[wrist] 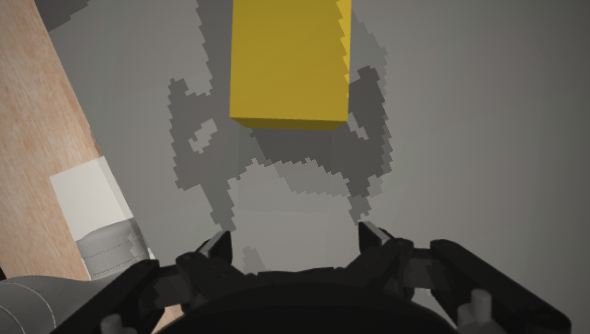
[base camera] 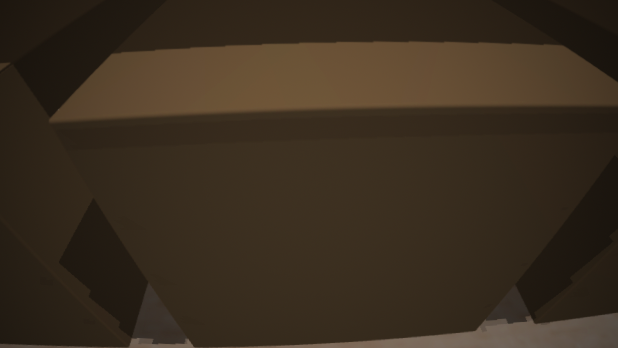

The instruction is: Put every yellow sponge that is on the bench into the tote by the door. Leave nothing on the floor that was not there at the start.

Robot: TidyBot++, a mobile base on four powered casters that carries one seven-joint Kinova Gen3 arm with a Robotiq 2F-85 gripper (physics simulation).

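Note:
A yellow sponge point(wrist: 290, 62) lies on the grey bench top point(wrist: 465, 125) in the wrist view, cut off by the top edge of the picture. Its near end and a thin strip of its near side show. My gripper point(wrist: 295, 240) is open, with the fingers wide apart and nothing between them. The sponge is ahead of the fingertips, roughly in line with the space between them and apart from both. The gripper's shadow falls on the bench around the sponge. The tote does not show in either view.
A wood-coloured floor point(wrist: 30, 100) runs beyond the bench's left edge, with a pale block point(wrist: 92, 197) and grey rounded arm parts point(wrist: 112, 247) near it. In the base camera view, a wide dark brown panel point(base camera: 310, 225) stands close in front, below a lighter brown surface point(base camera: 310, 75).

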